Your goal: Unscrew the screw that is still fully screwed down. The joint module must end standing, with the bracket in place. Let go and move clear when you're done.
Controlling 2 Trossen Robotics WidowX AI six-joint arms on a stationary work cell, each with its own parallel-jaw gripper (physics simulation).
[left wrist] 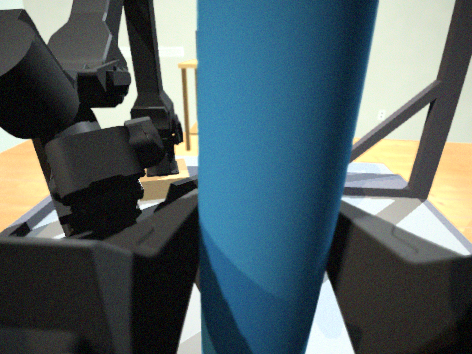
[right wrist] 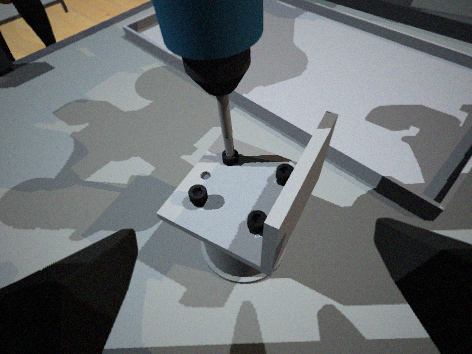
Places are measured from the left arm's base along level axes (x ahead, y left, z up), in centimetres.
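Pixels of known places: left gripper, fingertip midpoint: (left wrist: 260, 202); right gripper, fingertip midpoint: (right wrist: 255, 234); right arm's base at its link origin: (left wrist: 162, 169).
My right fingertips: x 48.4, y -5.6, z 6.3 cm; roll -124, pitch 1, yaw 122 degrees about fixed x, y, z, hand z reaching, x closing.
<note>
For each thing: its top centre in the pictures, then the offset to it from my right fingertips. "pt": a spot on its surface instead.
- power screwdriver at a spot on its surface: (left wrist: 280, 125) pt dy -4.9, dx -7.1, dz +16.6 cm
- screw at its top centre: (right wrist: 230, 153) dy -4.6, dx -5.6, dz -3.5 cm
- round grey joint module at its top centre: (right wrist: 242, 193) dy -2.9, dx -3.9, dz -4.3 cm
- grey-rimmed tray at its top centre: (right wrist: 299, 47) dy -8.7, dx -28.2, dz -9.1 cm
- tan block at its top centre: (left wrist: 162, 169) dy +4.9, dx +43.8, dz -6.5 cm
My left gripper (left wrist: 260, 202) is shut on the blue body of the power screwdriver (left wrist: 280, 125) (right wrist: 210, 27). In the right wrist view its bit points down onto the head of a screw (right wrist: 230, 158) at the bracket's far corner. The pale L-shaped bracket (right wrist: 227, 187) lies on the round grey joint module (right wrist: 232, 270), which stands upright; the bracket's flange rises on the right. Other black screws show at the left (right wrist: 198, 195), near the flange (right wrist: 285, 174) and at the front (right wrist: 257, 221). My right gripper (right wrist: 255, 234) is open and empty, its fingers apart at either side of the view's lower part.
A grey-rimmed tray (right wrist: 280, 121) lies behind and to the right of the module. In the left wrist view, black arm parts (left wrist: 100, 155) stand at the left, a tan block (left wrist: 155, 190) lies behind them, and a dark metal frame (left wrist: 430, 135) rises at the right.
</note>
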